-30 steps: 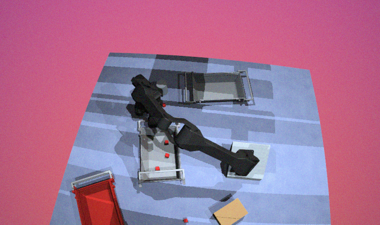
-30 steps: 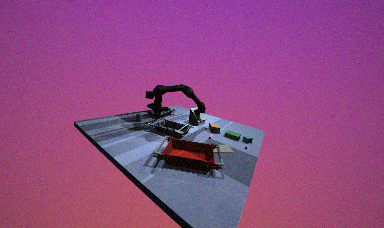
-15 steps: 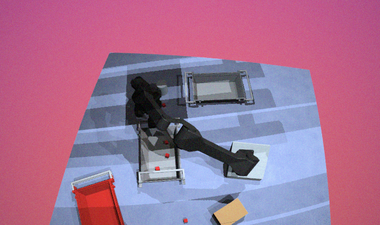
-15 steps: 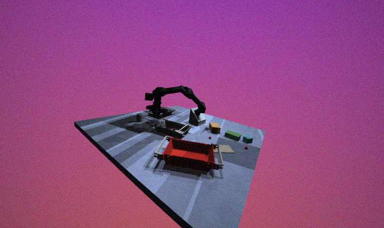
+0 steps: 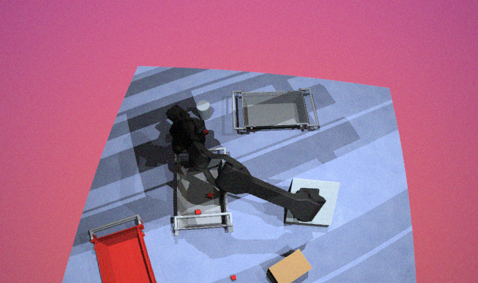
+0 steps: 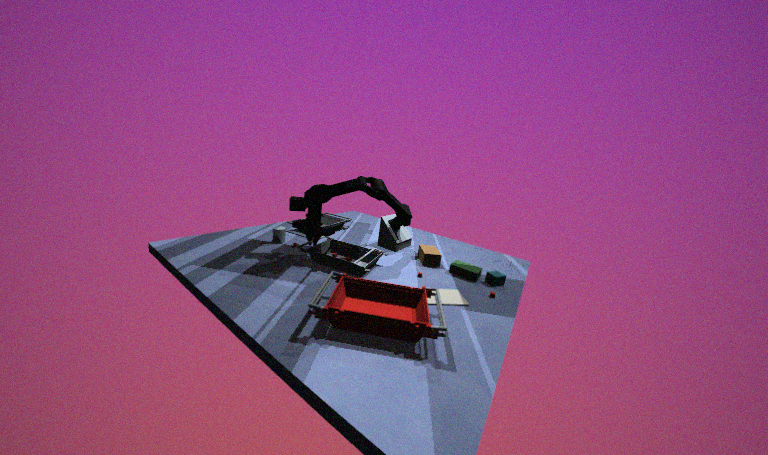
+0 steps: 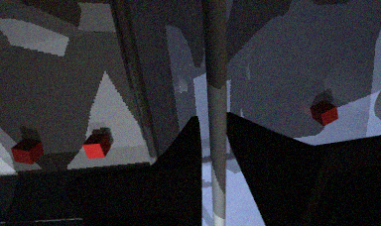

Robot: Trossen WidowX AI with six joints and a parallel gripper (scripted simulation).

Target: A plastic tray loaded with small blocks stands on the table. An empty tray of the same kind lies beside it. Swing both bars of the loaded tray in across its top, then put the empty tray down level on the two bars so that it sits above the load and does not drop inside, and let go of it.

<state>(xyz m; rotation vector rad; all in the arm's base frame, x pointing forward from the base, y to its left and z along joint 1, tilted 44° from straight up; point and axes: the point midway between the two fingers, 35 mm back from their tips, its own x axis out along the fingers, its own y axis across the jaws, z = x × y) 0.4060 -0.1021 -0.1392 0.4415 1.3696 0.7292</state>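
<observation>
Right now my gripper tip is 27 cm past the grey tray, 23 cm to the left of it and 1 cm below it. Also, from my gripper tip: green box 36 cm behind, 59 cm to the left, 2 cm below; then tan box 36 cm behind, 41 cm to the left, 1 cm below; then flat tan sheet 9 cm behind, 58 cm to the left, 4 cm below.
</observation>
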